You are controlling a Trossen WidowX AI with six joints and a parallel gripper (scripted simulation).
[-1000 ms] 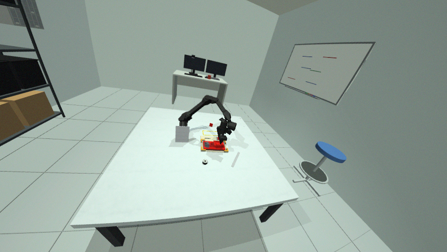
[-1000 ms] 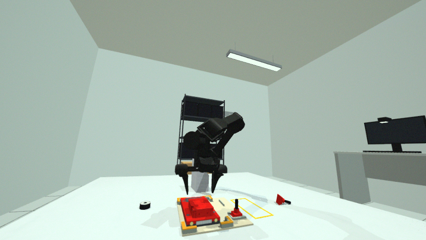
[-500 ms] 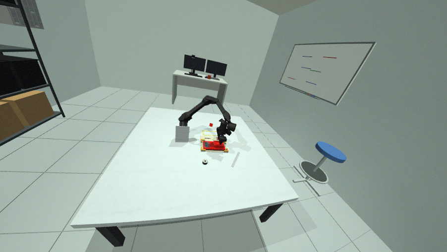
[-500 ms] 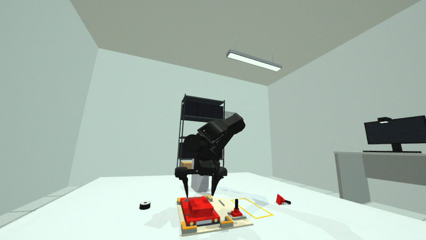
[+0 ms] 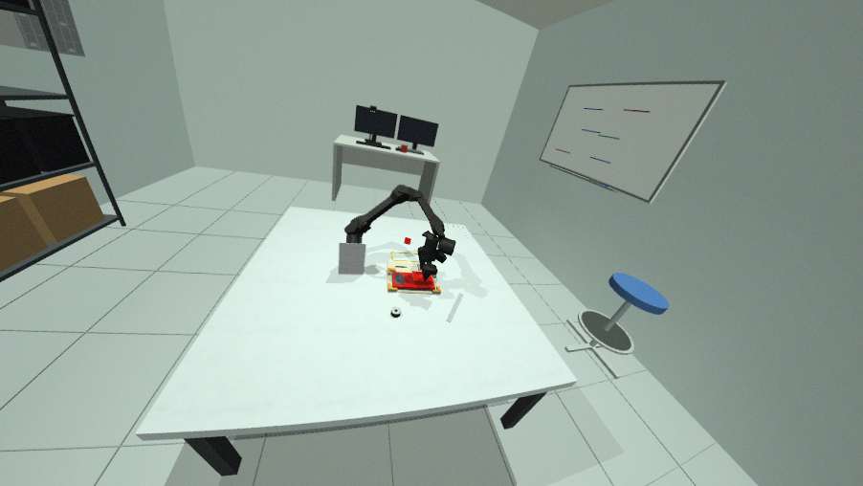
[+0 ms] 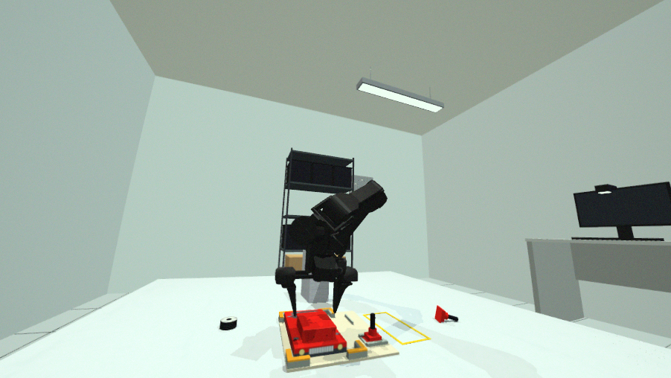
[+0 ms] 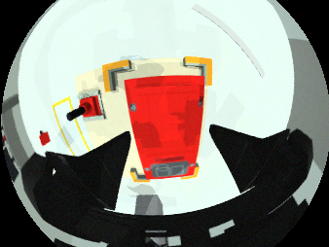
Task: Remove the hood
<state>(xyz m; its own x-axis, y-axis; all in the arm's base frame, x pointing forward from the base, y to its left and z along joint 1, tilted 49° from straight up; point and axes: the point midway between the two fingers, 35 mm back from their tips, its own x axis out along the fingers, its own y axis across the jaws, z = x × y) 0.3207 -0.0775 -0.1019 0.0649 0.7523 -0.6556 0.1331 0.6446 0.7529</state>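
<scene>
Now: the hood 2 cm below my gripper tip. From my gripper tip the other things lie so: black wheel 17 cm to the right, 16 cm behind, 5 cm below; then grey strip 16 cm to the right, 12 cm ahead, 6 cm below.
</scene>
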